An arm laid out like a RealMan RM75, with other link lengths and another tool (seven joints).
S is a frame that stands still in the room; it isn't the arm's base.
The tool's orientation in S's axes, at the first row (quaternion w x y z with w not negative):
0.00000, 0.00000, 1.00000, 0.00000
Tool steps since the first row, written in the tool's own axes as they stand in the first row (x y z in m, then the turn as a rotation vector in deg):
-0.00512, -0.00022, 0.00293, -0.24, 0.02, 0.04
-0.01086, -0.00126, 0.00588, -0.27, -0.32, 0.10
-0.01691, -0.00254, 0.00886, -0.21, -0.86, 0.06
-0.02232, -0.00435, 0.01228, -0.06, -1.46, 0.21
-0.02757, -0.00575, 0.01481, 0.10, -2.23, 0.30
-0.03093, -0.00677, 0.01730, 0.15, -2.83, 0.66
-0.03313, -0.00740, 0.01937, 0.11, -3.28, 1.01
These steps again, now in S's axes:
0.00512, -0.00022, -0.00293, 0.24, 0.02, -0.04
0.01086, -0.00126, -0.00588, 0.27, -0.32, -0.10
0.01691, -0.00254, -0.00886, 0.21, -0.86, -0.06
0.02232, -0.00435, -0.01228, 0.06, -1.46, -0.21
0.02757, -0.00575, -0.01481, -0.10, -2.23, -0.30
0.03093, -0.00677, -0.01730, -0.15, -2.83, -0.66
0.03313, -0.00740, -0.01937, -0.11, -3.28, -1.01

